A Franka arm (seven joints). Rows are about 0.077 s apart.
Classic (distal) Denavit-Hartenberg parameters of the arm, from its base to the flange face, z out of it. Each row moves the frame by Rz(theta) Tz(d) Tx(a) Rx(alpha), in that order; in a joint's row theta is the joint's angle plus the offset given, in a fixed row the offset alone. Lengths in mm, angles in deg.
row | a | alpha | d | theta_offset
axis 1 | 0.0 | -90.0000 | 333.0 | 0.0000
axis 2 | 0.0 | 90.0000 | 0.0 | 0.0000
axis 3 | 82.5 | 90.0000 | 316.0 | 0.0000
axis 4 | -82.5 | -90.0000 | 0.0 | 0.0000
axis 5 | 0.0 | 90.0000 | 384.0 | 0.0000
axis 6 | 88.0 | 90.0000 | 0.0 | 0.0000
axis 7 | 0.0 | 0.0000 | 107.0 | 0.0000
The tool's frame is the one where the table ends.
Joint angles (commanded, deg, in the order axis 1, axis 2, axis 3, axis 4, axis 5, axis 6, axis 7), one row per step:
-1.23, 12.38, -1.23, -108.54, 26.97, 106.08, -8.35
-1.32, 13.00, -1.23, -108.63, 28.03, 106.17, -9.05
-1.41, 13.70, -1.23, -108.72, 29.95, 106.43, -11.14
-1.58, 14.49, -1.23, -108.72, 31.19, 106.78, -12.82
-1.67, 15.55, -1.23, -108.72, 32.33, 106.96, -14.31
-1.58, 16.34, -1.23, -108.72, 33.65, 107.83, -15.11
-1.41, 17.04, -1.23, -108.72, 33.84, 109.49, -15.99
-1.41, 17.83, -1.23, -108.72, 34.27, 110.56, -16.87
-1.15, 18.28, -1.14, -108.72, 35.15, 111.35, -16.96
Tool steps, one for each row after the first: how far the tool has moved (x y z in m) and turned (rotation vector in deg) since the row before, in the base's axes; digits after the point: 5 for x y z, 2 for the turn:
0.00068, 0.00027, -0.00635, 1.03, 0.28, -0.06
0.00137, 0.00107, -0.00655, 1.96, -0.49, 0.59
0.00167, -0.00072, -0.00711, 1.26, -0.39, 0.44
0.00127, 0.00014, -0.01007, 1.19, 0.10, 0.45
0.00250, 0.00132, -0.00678, 0.95, -0.41, -0.38
0.00340, -0.00009, -0.00603, -0.27, -1.13, 0.05
0.00227, -0.00091, -0.00724, 0.11, -0.57, 0.00
0.00179, 0.00345, -0.00367, 0.46, -0.27, -0.46

